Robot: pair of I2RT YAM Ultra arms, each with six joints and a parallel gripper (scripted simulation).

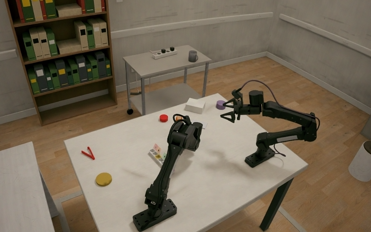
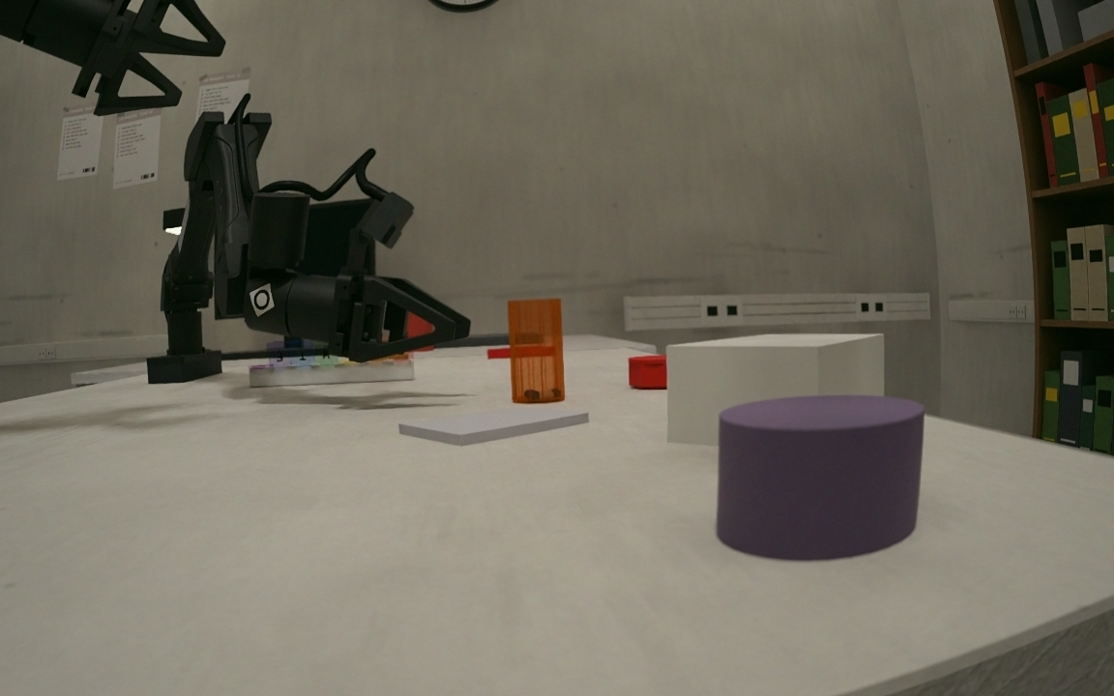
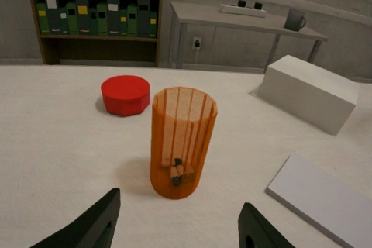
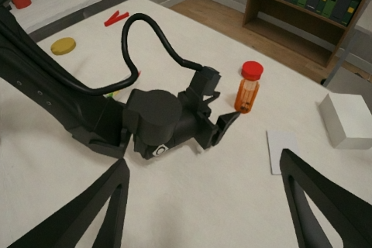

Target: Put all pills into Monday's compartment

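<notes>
The orange pill bottle is 70 mm ahead of my left hand, 40 mm below it and 10 mm to the right of it. Also, from my left hand: white box 230 mm to the right, 180 mm ahead, 40 mm below; then flat white card 150 mm to the right, 60 mm below, 20 mm ahead; then red cap 180 mm ahead, 50 mm below, 30 mm to the left.
</notes>
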